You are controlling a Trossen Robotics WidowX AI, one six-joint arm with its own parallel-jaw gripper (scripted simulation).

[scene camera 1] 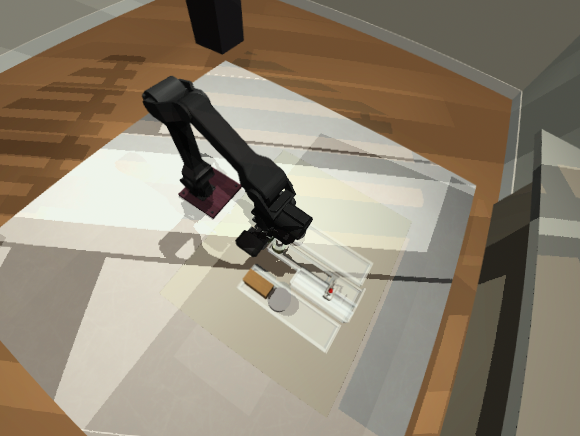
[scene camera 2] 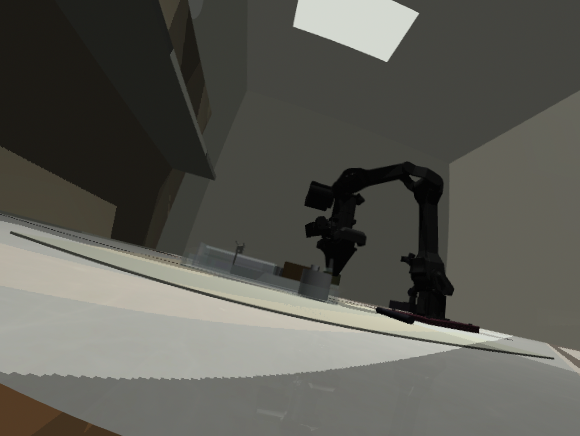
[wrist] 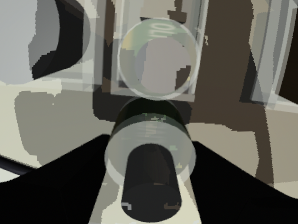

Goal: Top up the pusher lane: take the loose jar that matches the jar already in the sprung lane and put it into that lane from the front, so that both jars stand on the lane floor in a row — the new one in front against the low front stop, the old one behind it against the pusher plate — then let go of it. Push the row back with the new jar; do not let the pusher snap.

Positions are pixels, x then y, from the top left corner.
Scene:
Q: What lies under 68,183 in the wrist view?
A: The gripper.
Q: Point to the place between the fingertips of the gripper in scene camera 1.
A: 267,233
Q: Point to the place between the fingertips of the gripper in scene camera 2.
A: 331,276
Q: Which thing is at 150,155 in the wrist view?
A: A clear jar.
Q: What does the gripper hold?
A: A clear jar.

